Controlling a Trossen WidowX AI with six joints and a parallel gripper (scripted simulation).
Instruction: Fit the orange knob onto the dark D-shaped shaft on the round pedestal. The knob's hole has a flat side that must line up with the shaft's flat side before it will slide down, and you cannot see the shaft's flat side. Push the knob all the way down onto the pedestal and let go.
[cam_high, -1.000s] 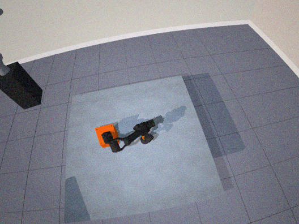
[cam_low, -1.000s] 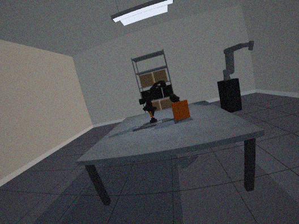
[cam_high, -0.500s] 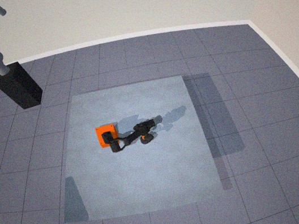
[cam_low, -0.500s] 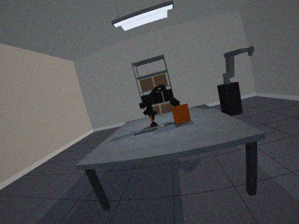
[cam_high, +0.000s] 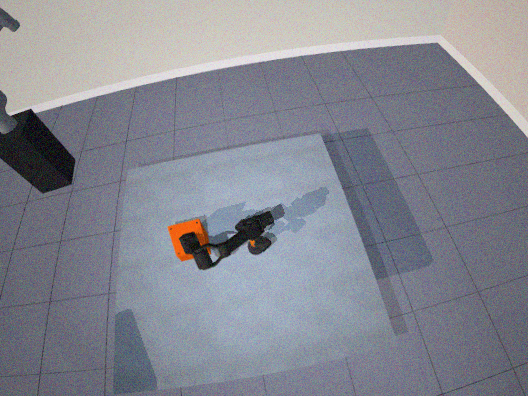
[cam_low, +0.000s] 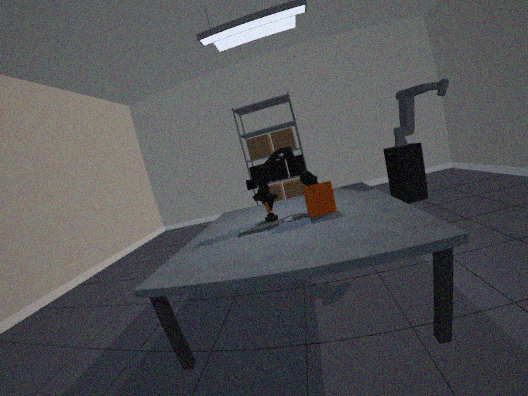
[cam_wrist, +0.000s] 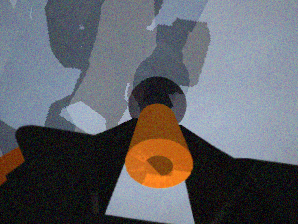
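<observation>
Now: the orange knob 20 mm above my gripper tip. From my gripper tip the other things lie so: dark round pedestal: 40 mm below.
</observation>
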